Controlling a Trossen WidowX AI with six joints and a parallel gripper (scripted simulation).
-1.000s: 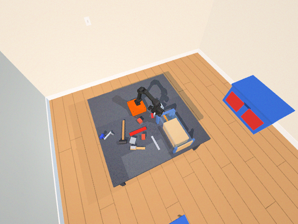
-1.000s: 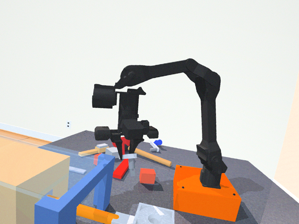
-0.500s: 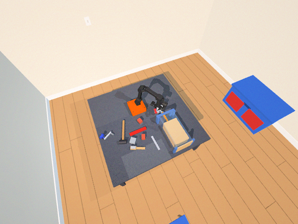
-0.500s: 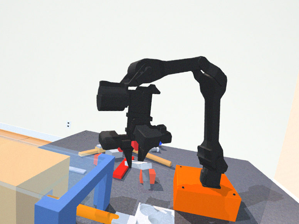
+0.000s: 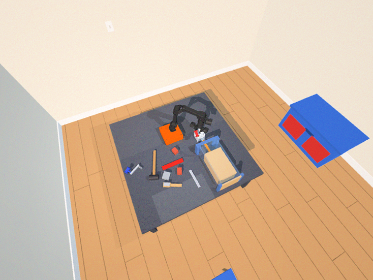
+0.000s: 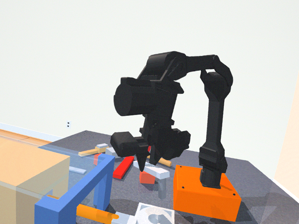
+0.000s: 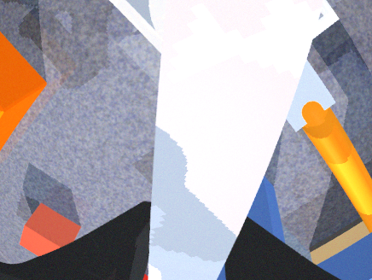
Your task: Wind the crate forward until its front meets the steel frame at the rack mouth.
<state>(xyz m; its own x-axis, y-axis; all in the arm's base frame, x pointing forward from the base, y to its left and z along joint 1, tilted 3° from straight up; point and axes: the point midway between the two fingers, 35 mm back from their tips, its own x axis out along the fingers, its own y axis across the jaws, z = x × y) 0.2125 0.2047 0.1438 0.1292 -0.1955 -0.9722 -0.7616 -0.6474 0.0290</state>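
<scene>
Right now the red knob is 4 cm above my gripper tip, 3 cm to the right of it and 3 cm ahead of it. Round my gripper tip: blue frame (12 cm ahead, 7 cm below, 5 cm to the left); white winch (15 cm below, 6 cm behind, 4 cm to the left); winch handle (2 cm above).
</scene>
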